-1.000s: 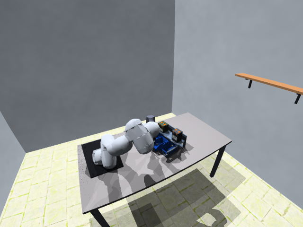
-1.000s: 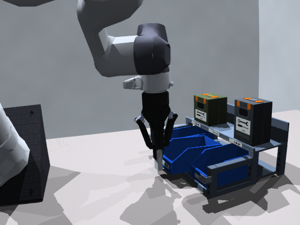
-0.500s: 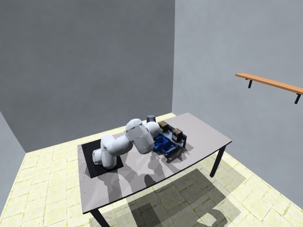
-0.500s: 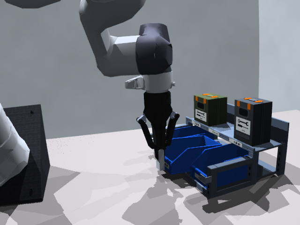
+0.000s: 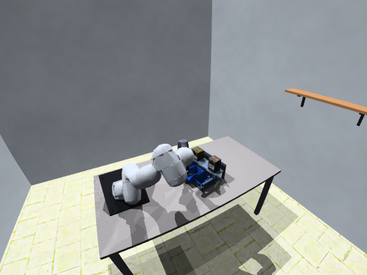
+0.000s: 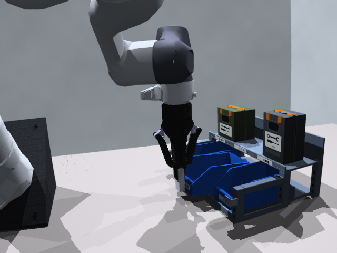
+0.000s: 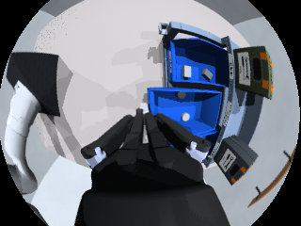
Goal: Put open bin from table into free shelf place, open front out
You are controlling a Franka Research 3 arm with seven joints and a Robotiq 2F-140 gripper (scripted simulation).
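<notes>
My gripper is now 190 mm short of the shelf floor, 60 mm to the right of it and 50 mm above it. Round my hand: green case (210 mm ahead, 180 mm to the left, 100 mm above); then black box (270 mm ahead, 40 mm to the right, 110 mm above).
</notes>
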